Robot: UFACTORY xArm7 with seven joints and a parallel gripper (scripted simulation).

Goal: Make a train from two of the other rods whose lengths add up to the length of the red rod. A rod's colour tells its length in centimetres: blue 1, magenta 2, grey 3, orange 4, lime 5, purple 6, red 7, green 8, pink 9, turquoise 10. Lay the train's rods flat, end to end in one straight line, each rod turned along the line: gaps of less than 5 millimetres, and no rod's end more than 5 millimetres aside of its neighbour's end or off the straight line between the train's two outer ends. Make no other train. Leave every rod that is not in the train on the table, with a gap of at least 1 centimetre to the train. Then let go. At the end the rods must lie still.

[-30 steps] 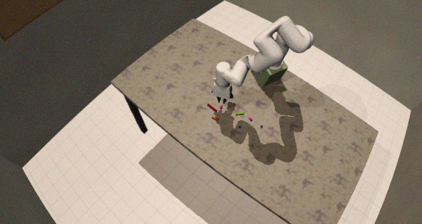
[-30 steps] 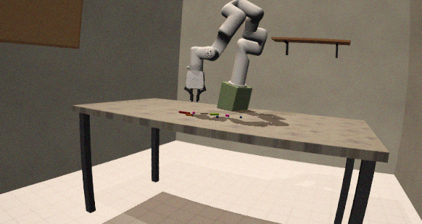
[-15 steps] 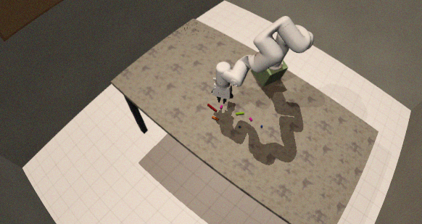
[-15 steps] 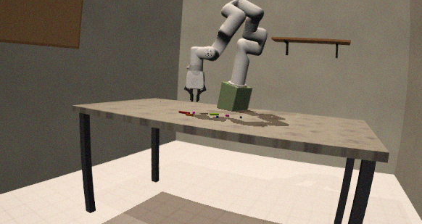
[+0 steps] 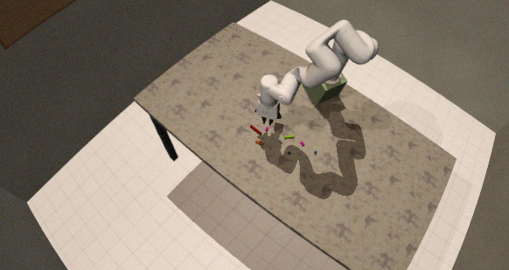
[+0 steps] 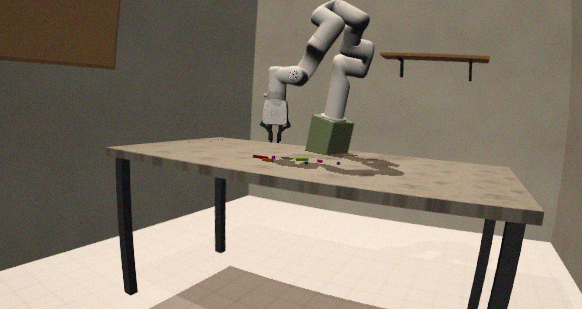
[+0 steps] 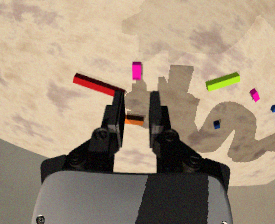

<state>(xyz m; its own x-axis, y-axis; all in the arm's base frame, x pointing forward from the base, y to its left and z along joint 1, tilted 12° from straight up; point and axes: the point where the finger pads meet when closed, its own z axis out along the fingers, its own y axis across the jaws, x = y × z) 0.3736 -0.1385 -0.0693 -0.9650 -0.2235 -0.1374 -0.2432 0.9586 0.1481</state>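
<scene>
Right now the red rod is 30 mm ahead of my hand, 40 mm to the right of it and 80 mm below it. Round my hand: orange rod (90 mm ahead, 10 mm to the left, 80 mm below); lime rod (20 mm behind, 120 mm to the left, 80 mm below).
</scene>
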